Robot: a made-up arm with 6 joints.
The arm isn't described. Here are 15 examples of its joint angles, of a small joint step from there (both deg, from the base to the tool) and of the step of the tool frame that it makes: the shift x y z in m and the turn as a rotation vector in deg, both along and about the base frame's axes.
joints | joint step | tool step
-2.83 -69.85 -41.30 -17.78 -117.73 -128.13 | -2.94 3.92 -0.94 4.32 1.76 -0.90 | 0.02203 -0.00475 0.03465 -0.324 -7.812 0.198
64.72 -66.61 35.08 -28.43 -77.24 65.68 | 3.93 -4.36 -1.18 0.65 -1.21 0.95 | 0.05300 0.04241 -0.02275 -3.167 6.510 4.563
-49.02 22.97 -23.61 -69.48 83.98 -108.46 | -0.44 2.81 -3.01 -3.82 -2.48 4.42 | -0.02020 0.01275 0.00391 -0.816 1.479 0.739
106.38 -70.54 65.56 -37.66 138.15 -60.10 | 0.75 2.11 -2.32 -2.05 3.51 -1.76 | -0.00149 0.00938 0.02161 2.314 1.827 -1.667
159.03 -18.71 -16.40 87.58 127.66 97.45 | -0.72 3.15 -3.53 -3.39 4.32 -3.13 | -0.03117 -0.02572 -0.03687 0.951 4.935 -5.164
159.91 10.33 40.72 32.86 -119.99 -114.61 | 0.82 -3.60 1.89 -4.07 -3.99 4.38 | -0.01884 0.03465 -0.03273 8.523 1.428 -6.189
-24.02 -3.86 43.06 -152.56 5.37 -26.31 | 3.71 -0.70 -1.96 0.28 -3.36 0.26 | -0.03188 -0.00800 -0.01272 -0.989 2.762 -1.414
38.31 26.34 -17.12 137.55 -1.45 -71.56 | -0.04 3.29 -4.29 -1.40 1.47 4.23 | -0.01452 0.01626 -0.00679 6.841 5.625 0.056
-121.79 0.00 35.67 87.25 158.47 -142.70 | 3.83 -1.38 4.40 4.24 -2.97 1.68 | 0.01169 0.01581 -0.00011 -0.435 -1.569 4.474
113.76 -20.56 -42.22 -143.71 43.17 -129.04 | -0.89 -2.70 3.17 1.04 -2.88 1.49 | 0.01158 -0.01248 -0.02647 3.231 -5.988 3.140
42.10 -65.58 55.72 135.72 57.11 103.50 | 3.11 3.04 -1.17 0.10 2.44 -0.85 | -0.03237 0.01593 0.02593 -1.500 2.376 -1.772
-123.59 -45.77 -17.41 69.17 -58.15 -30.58 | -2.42 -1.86 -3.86 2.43 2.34 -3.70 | -0.00406 -0.00193 0.03018 5.864 -3.932 -3.490
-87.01 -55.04 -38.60 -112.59 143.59 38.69 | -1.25 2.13 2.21 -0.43 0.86 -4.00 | -0.02359 0.01380 0.00201 -2.467 -4.700 6.526
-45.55 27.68 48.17 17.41 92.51 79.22 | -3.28 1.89 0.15 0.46 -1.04 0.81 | 0.01706 0.01552 0.02510 2.143 -3.108 2.114
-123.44 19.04 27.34 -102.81 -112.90 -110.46 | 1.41 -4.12 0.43 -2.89 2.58 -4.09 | 0.01032 -0.00042 -0.00383 -0.255 1.510 -1.250
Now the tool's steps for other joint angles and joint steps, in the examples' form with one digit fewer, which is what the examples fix.
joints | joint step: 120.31 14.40 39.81 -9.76 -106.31 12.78 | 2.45 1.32 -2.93 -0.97 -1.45 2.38
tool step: 0.0380 -0.0157 -0.0144 3.34 5.69 -1.25
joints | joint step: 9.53 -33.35 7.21 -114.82 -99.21 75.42 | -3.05 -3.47 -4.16 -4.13 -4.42 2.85
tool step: -0.0088 0.0609 -0.0343 -6.01 4.05 6.35
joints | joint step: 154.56 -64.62 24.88 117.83 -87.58 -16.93 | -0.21 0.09 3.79 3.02 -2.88 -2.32
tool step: 0.0124 -0.0146 -0.0234 -3.95 -6.54 -2.76
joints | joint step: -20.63 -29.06 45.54 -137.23 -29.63 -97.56 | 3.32 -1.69 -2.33 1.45 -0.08 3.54
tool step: 0.0005 -0.0135 0.0165 -0.38 4.91 1.28
